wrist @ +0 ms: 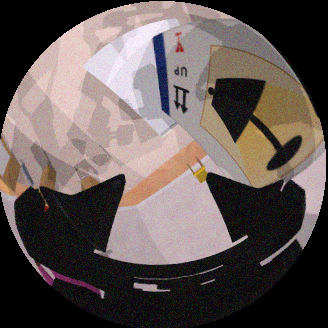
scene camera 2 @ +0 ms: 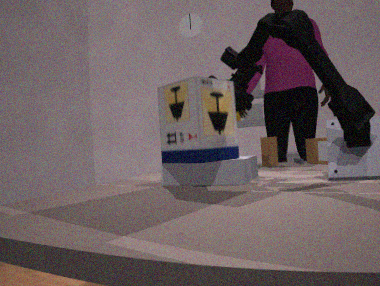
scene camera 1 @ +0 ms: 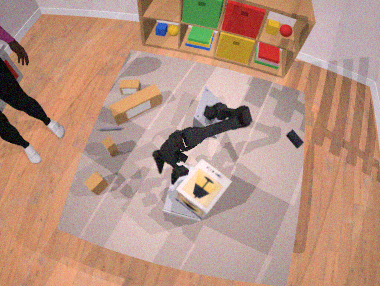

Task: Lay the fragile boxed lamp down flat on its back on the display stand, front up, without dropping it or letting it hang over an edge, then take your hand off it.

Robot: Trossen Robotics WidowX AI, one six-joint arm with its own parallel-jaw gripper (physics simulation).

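Pixels of known places: gripper, fingertip midpoint: (wrist: pixel 166 177) (scene camera 1: pixel 166 179); arm's base at its link origin: (scene camera 2: pixel 357 138) (scene camera 1: pixel 208 112).
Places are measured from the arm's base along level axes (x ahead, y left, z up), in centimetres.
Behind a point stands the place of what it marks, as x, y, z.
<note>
The white boxed lamp (scene camera 1: pixel 204 189) {47.0, 7.5, 19.8} (scene camera 2: pixel 197 120) {40.9, 17.7, 7.8} (wrist: pixel 192 107) {45.4, -1.6, 6.5} stands upright on the low pale display stand (scene camera 1: pixel 175 209) {55.1, -2.2, -3.6} (scene camera 2: pixel 247 171) {31.0, 7.2, -7.3} (wrist: pixel 112 62) {35.0, -5.1, -3.6}, its blue band at the bottom. It is turned about its vertical relative to the stand. Lamp pictures show on its top and on two side faces in scene camera 2. My gripper (scene camera 1: pixel 169 168) (scene camera 2: pixel 243 102) (wrist: pixel 166 177) {45.3, -9.4, 12.2} is open and empty beside the box's upper part. One fingertip is very close to the box; whether they touch cannot be told. The stand's far side is hidden by the box.
A long wooden block (scene camera 1: pixel 136 105) {7.1, -39.7, 0.0} and smaller blocks (scene camera 1: pixel 96 183) {56.0, -43.6, 1.4} (scene camera 1: pixel 110 146) {35.2, -43.6, 1.9} (scene camera 1: pixel 130 86) {-6.0, -49.4, -2.5} lie on the mat. A black object (scene camera 1: pixel 294 138) {-4.6, 55.8, -7.1} lies at its right. A shelf unit (scene camera 1: pixel 300 47) is at the back. A person (scene camera 2: pixel 287 65) stands behind the arm.
</note>
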